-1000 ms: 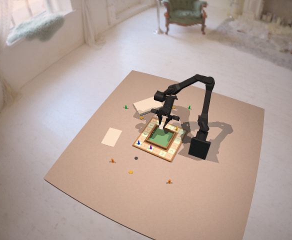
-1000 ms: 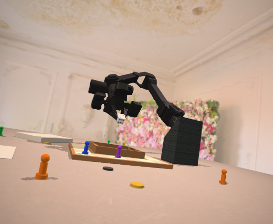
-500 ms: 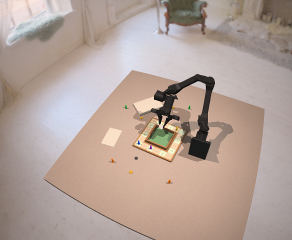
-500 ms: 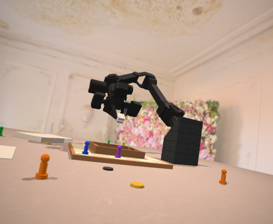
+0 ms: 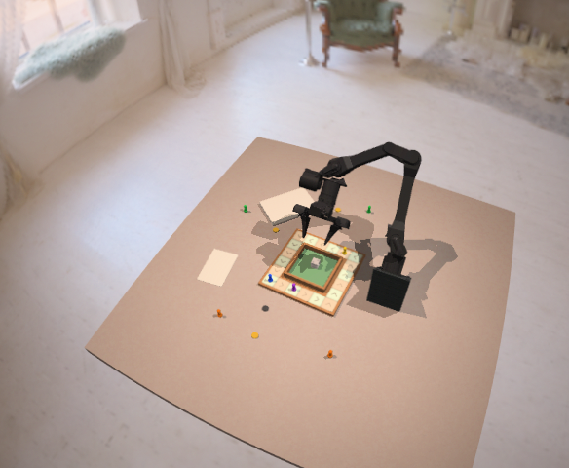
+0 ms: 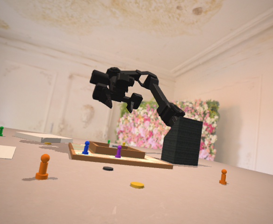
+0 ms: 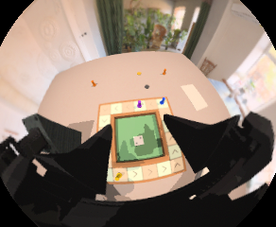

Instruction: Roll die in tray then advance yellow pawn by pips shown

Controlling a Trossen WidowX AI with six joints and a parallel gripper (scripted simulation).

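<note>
Now: the yellow pawn 13 cm below my gripper tip, 11 cm to the right of it and 8 cm behind it. Also, from my gripper tip: white die (13 cm below, 1 cm to the right); then purple pawn (13 cm below, 10 cm to the left, 3 cm ahead); then green tray (15 cm below).
</note>
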